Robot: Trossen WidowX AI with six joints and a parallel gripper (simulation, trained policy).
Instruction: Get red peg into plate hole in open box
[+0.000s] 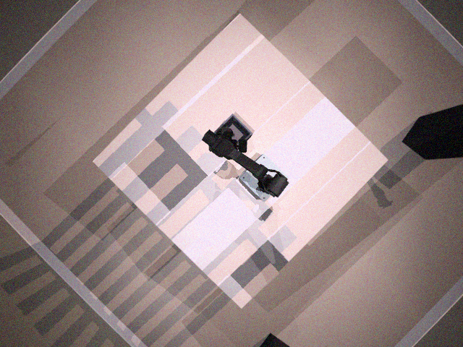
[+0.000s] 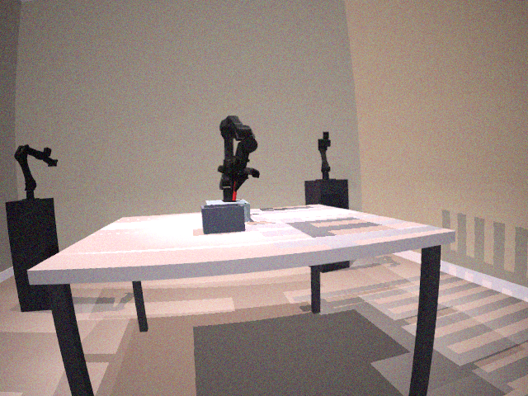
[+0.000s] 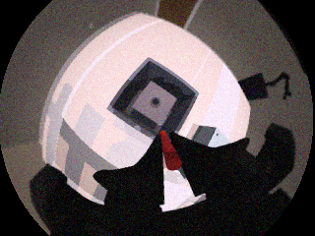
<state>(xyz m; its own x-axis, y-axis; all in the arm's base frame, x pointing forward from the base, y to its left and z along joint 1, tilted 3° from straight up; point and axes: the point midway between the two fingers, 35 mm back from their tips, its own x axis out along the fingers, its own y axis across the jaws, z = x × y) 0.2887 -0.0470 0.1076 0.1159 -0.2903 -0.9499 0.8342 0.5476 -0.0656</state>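
Now: gripper tip 12 cm above the dark grey box, 6 cm to the left of it and 3 cm short of it. From my gripper tip the other things lie so: red peg 1 cm to the left, 1 cm behind.
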